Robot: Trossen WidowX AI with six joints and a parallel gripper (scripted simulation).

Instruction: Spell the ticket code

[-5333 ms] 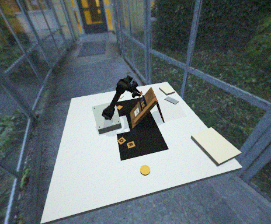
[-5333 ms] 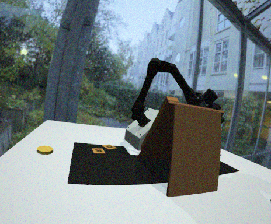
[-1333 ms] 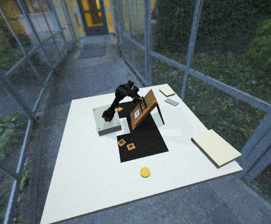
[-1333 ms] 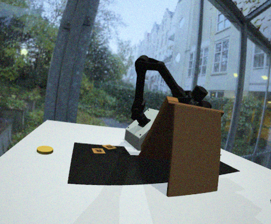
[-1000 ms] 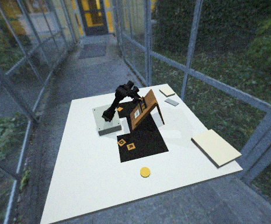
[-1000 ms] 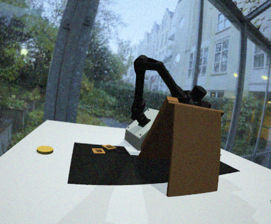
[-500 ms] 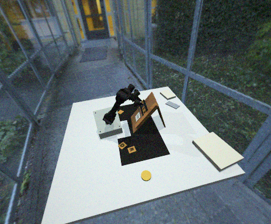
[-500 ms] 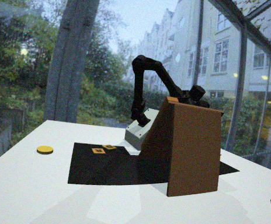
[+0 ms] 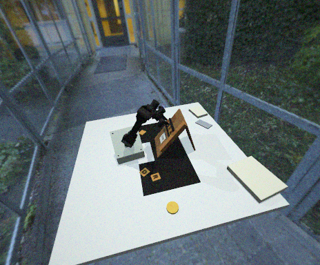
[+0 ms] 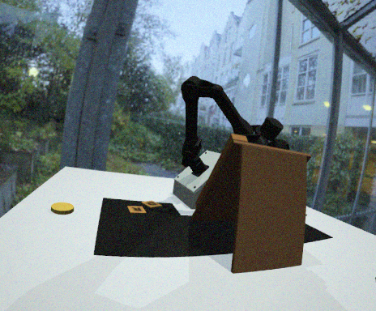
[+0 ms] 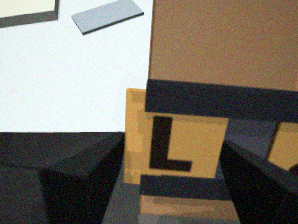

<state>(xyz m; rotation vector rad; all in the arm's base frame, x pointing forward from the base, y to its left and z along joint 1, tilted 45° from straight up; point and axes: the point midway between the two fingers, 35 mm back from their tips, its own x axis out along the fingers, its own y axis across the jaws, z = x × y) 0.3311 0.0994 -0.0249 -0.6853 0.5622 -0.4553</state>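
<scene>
My gripper tip is 8 cm to the left of the orange tile marked 2 and 2 cm past it. The rest, counted from my gripper tip: orange tile marked l right at my gripper tip; then black mat 17 cm below, 15 cm behind, 10 cm to the right; then white ticket 8 cm below, 8 cm behind, 7 cm to the right.
</scene>
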